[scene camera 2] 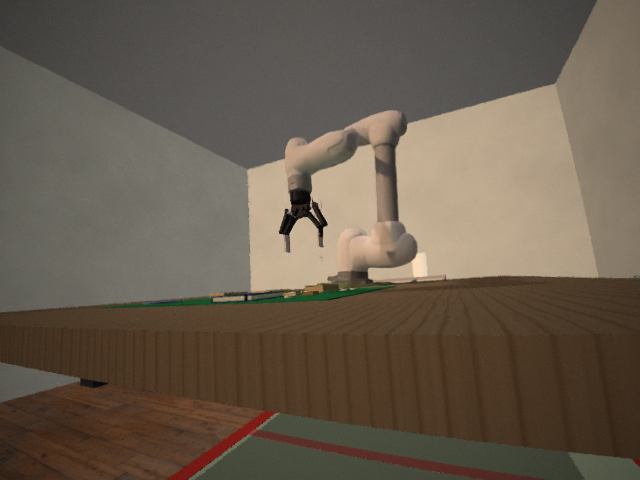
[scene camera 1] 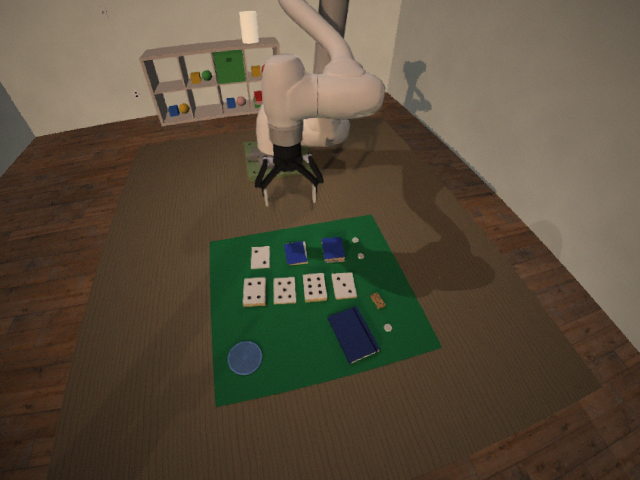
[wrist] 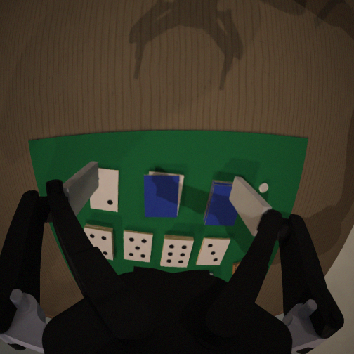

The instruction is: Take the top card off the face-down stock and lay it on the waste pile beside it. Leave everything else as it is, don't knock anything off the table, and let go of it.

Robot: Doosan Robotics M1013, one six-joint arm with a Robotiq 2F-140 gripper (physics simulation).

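Seen in the pictures: gripper, fingertip midpoint: (scene camera 2: 303,249) (scene camera 1: 290,201); arm's base, origin of the base link: (scene camera 2: 352,282).
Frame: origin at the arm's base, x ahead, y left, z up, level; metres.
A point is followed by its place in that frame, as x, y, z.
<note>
The face-down stock (scene camera 1: 333,249) {0.614, 0.012, 0.003} (wrist: 220,205) is a thick blue-backed pile at the back right of the green mat (scene camera 1: 289,330) {0.816, -0.213, -0.018} (wrist: 132,150). Beside it, the waste pile shows a white card edge (wrist: 180,192) under a blue face-down card (scene camera 1: 295,253) {0.573, -0.106, -0.009} (wrist: 161,196). That blue card lies on top, slightly offset, so white shows along its back and right edges in the wrist view. My gripper (scene camera 1: 290,196) {0.481, -0.082, 0.131} (scene camera 2: 303,245) {0.481, -0.082, 0.131} is wide open and empty. It hangs high above the table, behind the piles as scene camera 1 sees it.
A two-spot card (scene camera 1: 260,257) {0.541, -0.216, -0.014} lies left of the waste pile. A row of face-up piles (scene camera 1: 284,290) {0.692, -0.184, -0.012} lies in front. A dark blue notebook (scene camera 1: 353,334) {0.898, -0.061, -0.005}, an orange-brown patterned piece (scene camera 1: 377,300) {0.831, 0.054, -0.010}, small white discs (scene camera 1: 387,327) {0.915, 0.038, -0.014} and a blue round coaster (scene camera 1: 245,357) {0.847, -0.345, -0.014} also lie on the mat.
</note>
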